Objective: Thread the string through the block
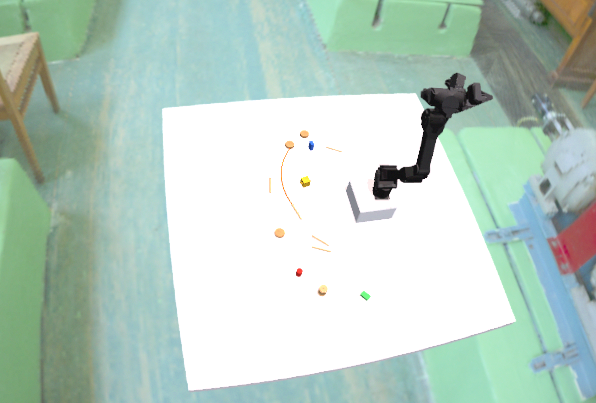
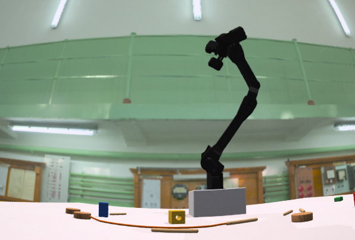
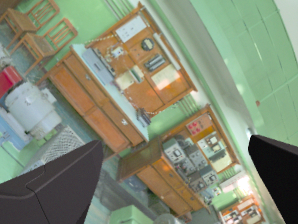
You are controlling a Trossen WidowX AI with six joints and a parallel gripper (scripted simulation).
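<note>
Right now my gripper tip is 47 cm short of the yellow wooden block, 18 cm to the left of it and 69 cm above it. Round my gripper tip: green piece (30 cm ahead, 33 cm to the left, 70 cm below); then blue block (43 cm ahead, 38 cm to the right, 69 cm below); then wooden cylinder (46 cm ahead, 31 cm to the left, 69 cm below).
</note>
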